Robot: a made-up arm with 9 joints. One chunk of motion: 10 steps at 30 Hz.
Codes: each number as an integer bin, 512 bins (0 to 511) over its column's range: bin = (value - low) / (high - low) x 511, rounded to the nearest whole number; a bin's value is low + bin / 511 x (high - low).
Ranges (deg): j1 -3.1..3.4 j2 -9..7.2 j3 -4.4..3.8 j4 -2.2..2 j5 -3.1..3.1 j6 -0.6..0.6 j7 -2.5..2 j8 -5.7..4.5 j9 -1.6..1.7
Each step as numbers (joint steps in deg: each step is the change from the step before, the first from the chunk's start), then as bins.
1 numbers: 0.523 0.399 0.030 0.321 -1.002 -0.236 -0.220 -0.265 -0.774
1 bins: 285 296 276 307 173 155 259 272 128
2 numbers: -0.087 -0.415 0.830 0.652 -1.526 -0.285 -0.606 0.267 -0.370
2 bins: 237 271 326 347 130 134 215 299 190
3 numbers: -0.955 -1.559 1.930 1.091 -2.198 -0.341 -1.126 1.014 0.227
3 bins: 169 235 394 400 74 110 156 336 283
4 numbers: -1.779 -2.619 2.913 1.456 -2.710 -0.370 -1.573 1.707 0.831
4 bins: 104 201 456 445 32 98 105 371 376
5 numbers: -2.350 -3.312 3.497 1.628 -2.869 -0.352 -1.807 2.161 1.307
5 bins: 59 179 492 466 19 106 79 394 450
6 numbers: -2.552 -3.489 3.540 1.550 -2.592 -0.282 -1.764 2.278 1.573
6 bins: 43 174 495 456 42 135 84 400 491
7 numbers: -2.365 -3.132 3.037 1.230 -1.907 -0.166 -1.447 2.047 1.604
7 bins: 58 185 463 417 98 185 120 388 496
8 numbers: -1.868 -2.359 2.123 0.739 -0.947 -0.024 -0.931 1.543 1.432
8 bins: 97 209 406 358 177 245 178 363 470
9 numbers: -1.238 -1.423 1.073 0.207 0.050 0.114 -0.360 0.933 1.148
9 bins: 146 239 341 293 260 304 243 332 426
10 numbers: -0.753 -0.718 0.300 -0.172 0.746 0.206 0.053 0.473 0.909
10 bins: 185 261 293 247 317 343 290 309 389
